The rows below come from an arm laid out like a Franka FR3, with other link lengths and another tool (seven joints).
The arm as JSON. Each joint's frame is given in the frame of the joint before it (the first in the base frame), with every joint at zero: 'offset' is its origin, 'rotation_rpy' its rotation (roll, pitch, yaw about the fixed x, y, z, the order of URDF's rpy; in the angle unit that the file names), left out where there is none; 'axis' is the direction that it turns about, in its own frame. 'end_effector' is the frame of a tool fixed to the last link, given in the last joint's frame.
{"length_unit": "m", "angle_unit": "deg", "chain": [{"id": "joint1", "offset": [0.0, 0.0, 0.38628], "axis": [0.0, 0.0, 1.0]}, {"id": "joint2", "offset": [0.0, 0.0, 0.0], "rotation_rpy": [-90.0, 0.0, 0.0], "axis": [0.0, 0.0, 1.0]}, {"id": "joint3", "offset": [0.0, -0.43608, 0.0], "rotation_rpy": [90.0, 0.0, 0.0], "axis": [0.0, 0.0, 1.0]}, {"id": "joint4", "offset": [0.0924, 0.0, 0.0], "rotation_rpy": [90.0, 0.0, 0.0], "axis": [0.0, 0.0, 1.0]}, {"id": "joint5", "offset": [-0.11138, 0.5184, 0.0], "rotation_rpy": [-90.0, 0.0, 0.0], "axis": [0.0, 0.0, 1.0]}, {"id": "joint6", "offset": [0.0, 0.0, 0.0], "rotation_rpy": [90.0, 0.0, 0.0], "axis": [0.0, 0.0, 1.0]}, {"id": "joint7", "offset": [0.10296, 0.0, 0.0], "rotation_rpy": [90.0, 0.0, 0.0], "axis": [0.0, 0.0, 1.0]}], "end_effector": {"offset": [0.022, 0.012, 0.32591], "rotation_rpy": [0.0, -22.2, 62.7]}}
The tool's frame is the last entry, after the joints.
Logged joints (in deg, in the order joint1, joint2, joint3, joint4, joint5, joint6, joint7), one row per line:
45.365, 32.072, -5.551, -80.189, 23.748, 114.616, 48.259
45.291, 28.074, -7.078, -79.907, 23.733, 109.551, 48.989
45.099, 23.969, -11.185, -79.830, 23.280, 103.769, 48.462
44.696, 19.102, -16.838, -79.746, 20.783, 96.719, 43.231
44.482, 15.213, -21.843, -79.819, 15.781, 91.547, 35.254
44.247, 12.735, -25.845, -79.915, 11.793, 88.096, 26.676
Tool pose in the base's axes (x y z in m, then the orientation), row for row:
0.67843, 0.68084, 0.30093, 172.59, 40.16, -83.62
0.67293, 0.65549, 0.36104, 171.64, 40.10, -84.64
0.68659, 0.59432, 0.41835, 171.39, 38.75, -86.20
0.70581, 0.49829, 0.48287, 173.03, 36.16, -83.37
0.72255, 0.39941, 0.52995, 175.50, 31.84, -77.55
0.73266, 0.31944, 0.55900, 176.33, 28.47, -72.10
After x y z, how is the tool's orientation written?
As angles about the fixed x, y, z axes (roll, pitch, yaw), in degrees.
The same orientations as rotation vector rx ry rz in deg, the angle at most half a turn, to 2 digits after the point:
-115.30, 98.32, 47.81
-114.91, 99.16, 48.41
-114.32, 101.44, 47.09
-117.87, 100.83, 44.09
-124.97, 98.10, 39.24
-131.95, 94.41, 36.34

